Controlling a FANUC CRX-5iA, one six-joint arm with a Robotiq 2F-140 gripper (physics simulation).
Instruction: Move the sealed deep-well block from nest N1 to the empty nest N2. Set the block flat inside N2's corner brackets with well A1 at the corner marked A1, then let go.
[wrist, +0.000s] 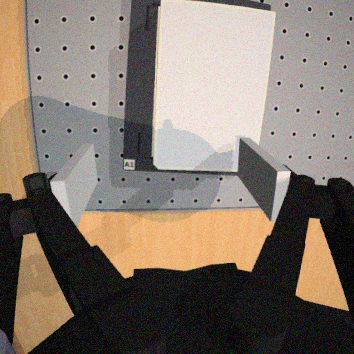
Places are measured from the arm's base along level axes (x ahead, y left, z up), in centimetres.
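Pixels of known places: gripper, fingertip midpoint: (167, 159).
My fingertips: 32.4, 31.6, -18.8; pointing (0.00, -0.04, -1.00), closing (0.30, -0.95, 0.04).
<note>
Behind a point stands the place of what it marks, as x, y, z.
The sealed deep-well block (212, 85) @(38.4, 29.8, -19.8) shows in the wrist view as a pale rectangle, seen from above, at the upper centre. It is over a dark nest plate (137, 100) @(35.3, 34.7, -24.1), whose bare strip shows along the block's left side. A small A1 label (129, 164) @(29.4, 33.9, -24.1) marks the nest's lower left corner. Which nest this is, and which corner of the block is well A1, I cannot tell. My gripper (167, 159) @(32.4, 31.5, -18.8) is open and empty. Its right finger pad overlaps the block's lower right corner in the view; its left pad is left of the nest. Whether the right pad touches the block is unclear.
A grey perforated board (80, 90) @(34.8, 39.9, -25.3) lies under the nest, with its front edge just below the finger pads. A wooden table top (185, 240) @(20.8, 25.3, -26.6) shows in front and along the left. Shadows of the arm fall across the board and block.
</note>
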